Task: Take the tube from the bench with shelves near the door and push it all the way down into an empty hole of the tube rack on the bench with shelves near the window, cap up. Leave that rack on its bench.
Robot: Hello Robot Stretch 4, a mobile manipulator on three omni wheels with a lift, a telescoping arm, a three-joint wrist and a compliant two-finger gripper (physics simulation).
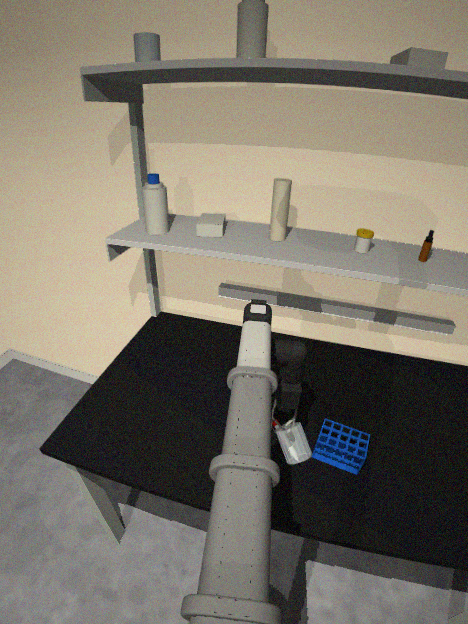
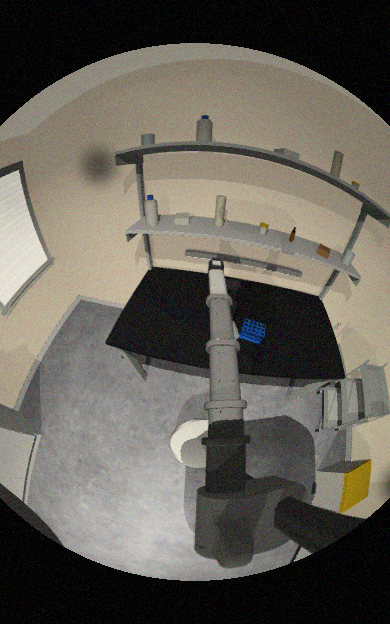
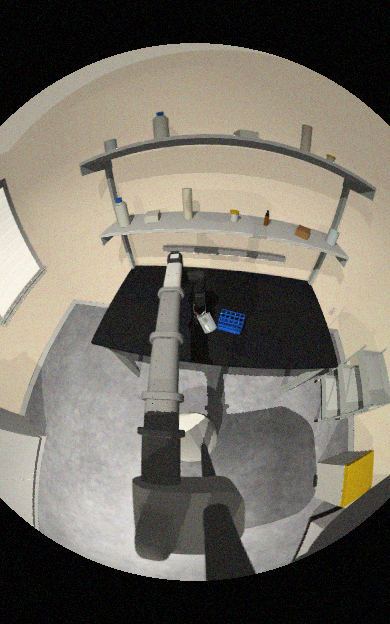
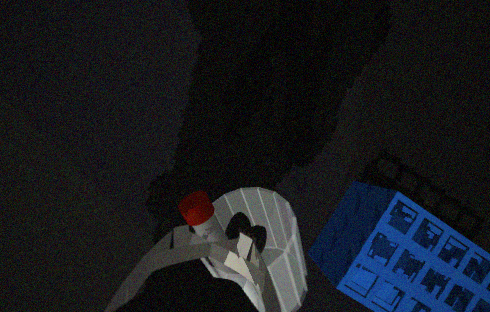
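Seen in the pictures: gripper, fingertip midpoint: [image 1: 279, 442] [image 3: 199, 322] [image 4: 215, 227]; robot's base, origin of the base link: [image 2: 196, 441] [image 3: 190, 435].
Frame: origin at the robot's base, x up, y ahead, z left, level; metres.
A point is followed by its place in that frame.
The tube [image 4: 196, 208] @(z -0.076, x 0.832, y 0.645 m) [image 1: 274, 424] @(z -0.072, x 0.826, y 0.634 m) shows its red cap and a short stretch of pale body; it looks tilted, and its lower part is hidden. My gripper [image 4: 215, 227] @(z -0.092, x 0.767, y 0.619 m) [image 1: 285, 419] is shut on the tube. A clear beaker [image 1: 294, 444] @(z -0.125, x 0.816, y 0.583 m) [image 3: 206, 323] @(z -0.125, x 0.814, y 0.582 m) [image 4: 262, 202] @(z -0.123, x 0.788, y 0.650 m) hangs tilted at the fingers, with its wall against the gripper and the tube at its rim. The blue tube rack [image 1: 335, 462] @(z -0.252, x 0.736, y 0.590 m) [image 2: 250, 340] @(z -0.257, x 0.735, y 0.578 m) [image 3: 230, 328] @(z -0.263, x 0.738, y 0.594 m) [image 4: 345, 235] @(z -0.199, x 0.780, y 0.636 m) stands on the black bench [image 1: 166, 393] @(z 0.274, x 0.734, y 0.782 m), right of the beaker. The holes that show look empty.
A lower shelf [image 1: 241, 252] @(z 0.057, x 1.191, y 0.909 m) with bottles and small containers runs above the bench's back. A rail [image 1: 342, 306] @(z -0.314, x 0.929, y 1.106 m) is on the wall below it. A window [image 2: 20, 235] @(z 1.867, x 1.280, y 1.218 m) is at the left. A step stool [image 3: 356, 382] @(z -1.508, x 0.369, y 0.142 m) and a yellow-sided box [image 3: 357, 478] @(z -1.293, x 0.422, y -0.723 m) stand at the right.
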